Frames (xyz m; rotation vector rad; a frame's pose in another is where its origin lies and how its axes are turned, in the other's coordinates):
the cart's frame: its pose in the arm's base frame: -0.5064 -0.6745 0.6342 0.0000 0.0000 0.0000
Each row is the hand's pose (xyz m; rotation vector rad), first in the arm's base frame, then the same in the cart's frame.
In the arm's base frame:
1: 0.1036 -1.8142 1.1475 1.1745 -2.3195 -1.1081
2: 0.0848 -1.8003 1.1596 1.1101 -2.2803 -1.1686
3: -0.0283 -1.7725 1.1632 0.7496 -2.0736 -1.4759
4: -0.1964 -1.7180 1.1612 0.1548 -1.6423 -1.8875
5: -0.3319 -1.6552 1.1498 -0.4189 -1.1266 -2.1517
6: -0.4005 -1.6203 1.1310 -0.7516 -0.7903 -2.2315
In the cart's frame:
1: 0.6100 -1.1397 0.5133 1.1745 -2.3195 -1.1081
2: 0.5912 -1.1258 0.5254 1.1101 -2.2803 -1.1686
3: 0.4781 -1.0980 0.5290 0.7496 -2.0736 -1.4759
4: 0.3100 -1.0435 0.5270 0.1548 -1.6423 -1.8875
5: 0.1745 -0.9807 0.5156 -0.4189 -1.1266 -2.1517
6: 0.1059 -0.9458 0.4968 -0.7516 -0.7903 -2.2315

